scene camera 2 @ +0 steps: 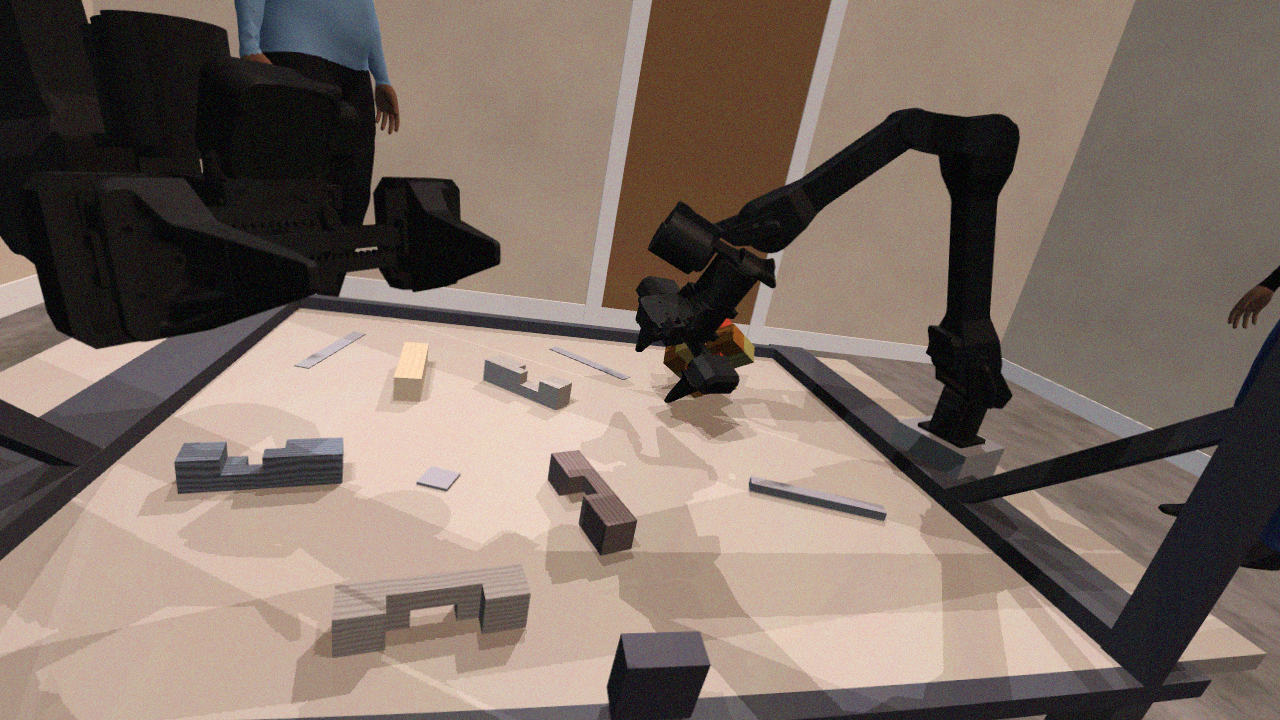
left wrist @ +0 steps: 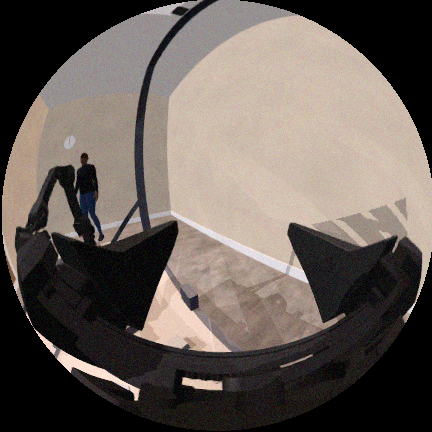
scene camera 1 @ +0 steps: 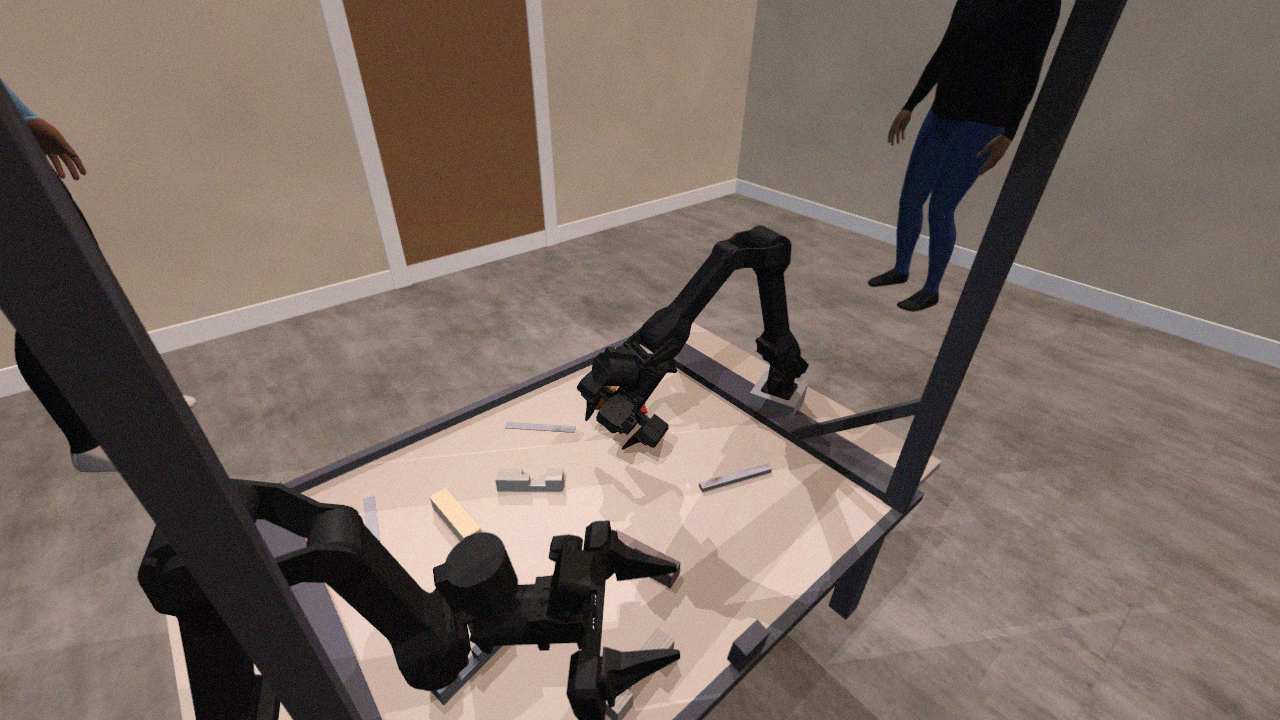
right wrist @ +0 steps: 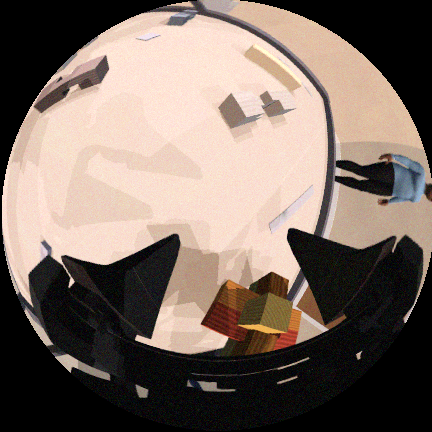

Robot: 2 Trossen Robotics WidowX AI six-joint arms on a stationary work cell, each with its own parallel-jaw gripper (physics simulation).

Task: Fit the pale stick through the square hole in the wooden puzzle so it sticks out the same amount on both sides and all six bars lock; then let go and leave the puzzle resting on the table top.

My left gripper (scene camera 2: 421, 264) is open and holds nothing. My right gripper (scene camera 2: 652, 375) is open and holds nothing. The table carries a pale stick (scene camera 2: 409, 377).
The pale stick is seen too in scene camera 1 (scene camera 1: 445, 505) and in the right wrist view (right wrist: 257, 54). My left gripper shows as well in the left wrist view (left wrist: 234, 227) and in scene camera 1 (scene camera 1: 678, 608). My right gripper shows as well in scene camera 1 (scene camera 1: 604, 434) and in the right wrist view (right wrist: 234, 236). The left wrist view does not show the pale stick: it is out of frame.
